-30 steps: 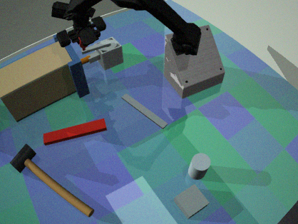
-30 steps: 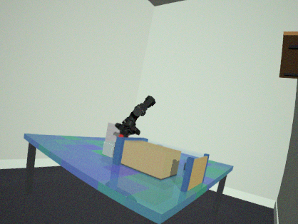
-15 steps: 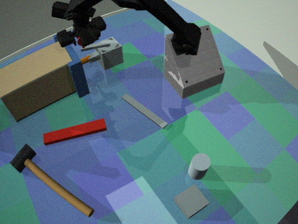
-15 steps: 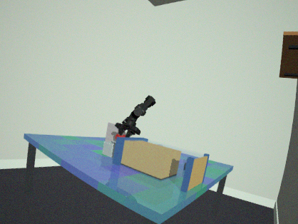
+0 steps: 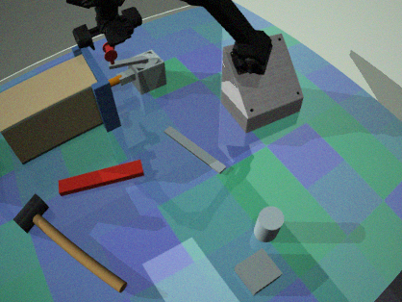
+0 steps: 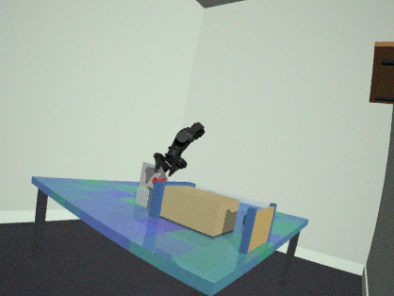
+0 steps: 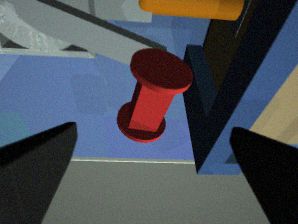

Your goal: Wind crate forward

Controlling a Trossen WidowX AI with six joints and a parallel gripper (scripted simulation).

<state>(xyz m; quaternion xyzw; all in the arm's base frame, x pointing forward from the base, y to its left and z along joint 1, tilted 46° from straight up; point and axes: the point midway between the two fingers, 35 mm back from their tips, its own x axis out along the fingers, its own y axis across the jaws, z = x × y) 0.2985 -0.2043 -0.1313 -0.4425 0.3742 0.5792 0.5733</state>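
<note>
Right now the red knob is 10 mm to the right of my gripper tip and 50 mm below it. Round my gripper tip: crank handle: 40 mm behind, 80 mm below; then red bar: 150 mm ahead, 310 mm to the left, 180 mm below; then grey winch: 110 mm behind, 10 mm to the left, 150 mm below.
</note>
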